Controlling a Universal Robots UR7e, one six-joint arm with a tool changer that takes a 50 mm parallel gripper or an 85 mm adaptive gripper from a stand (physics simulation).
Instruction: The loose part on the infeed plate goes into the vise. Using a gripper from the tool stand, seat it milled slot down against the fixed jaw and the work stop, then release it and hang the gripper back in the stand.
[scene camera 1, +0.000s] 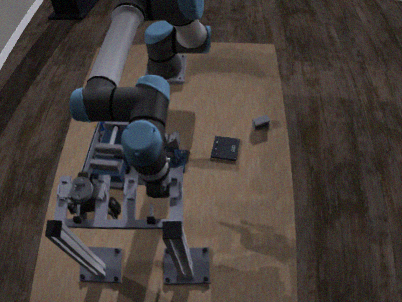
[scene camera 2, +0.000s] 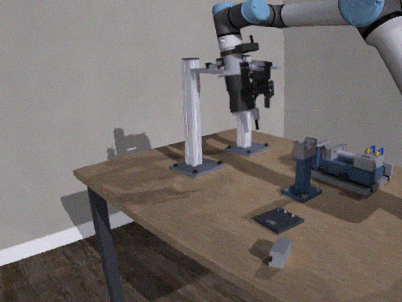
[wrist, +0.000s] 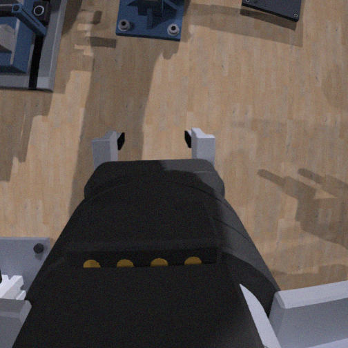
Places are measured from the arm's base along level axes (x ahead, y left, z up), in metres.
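Pixels of known places: hand at its tool point: (scene camera 2: 235, 69); arm's base at its link origin: (scene camera 1: 164, 67).
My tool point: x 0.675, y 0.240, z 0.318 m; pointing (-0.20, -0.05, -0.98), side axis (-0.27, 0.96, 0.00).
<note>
For each thing: its top centre in the pictures, then the offset to it from my tool point.
- grey block at its top centre: (scene camera 2: 281, 245) (scene camera 1: 261, 119) dz -0.305, dx -0.465, dy +0.206 m
- dark infeed plate at its top centre: (scene camera 2: 279, 218) (scene camera 1: 225, 147) dz -0.333, dx -0.334, dy +0.098 m
- vise at its top centre: (scene camera 2: 346, 147) (scene camera 1: 109, 137) dz -0.242, dx -0.229, dy -0.290 m
The loose part, a grey block (scene camera 1: 261, 121) (scene camera 2: 281, 252), rests on the table beside the dark infeed plate (scene camera 1: 225, 148) (scene camera 2: 278, 220), apart from it; a dark recess shows low at one end in scene camera 2. The vise (scene camera 1: 106, 165) (scene camera 2: 350, 167) (wrist: 12, 60) has a blue body and grey jaws, with a gap between them. My parallel gripper (scene camera 2: 256, 121) (wrist: 154, 139) is open and empty, pointing down at the right bay of the tool stand (scene camera 1: 115, 224) (scene camera 2: 192, 120) (wrist: 310, 310), high above the table. Its fingers are hidden in scene camera 1.
The adaptive gripper (scene camera 1: 82, 192) (scene camera 2: 262, 80) hangs in the stand's other bay, close beside mine. A blue pedestal (scene camera 1: 180, 159) (scene camera 2: 303, 175) (wrist: 150, 27) with a grey head stands between the vise and the infeed plate. The stand's posts rise from bolted base plates.
</note>
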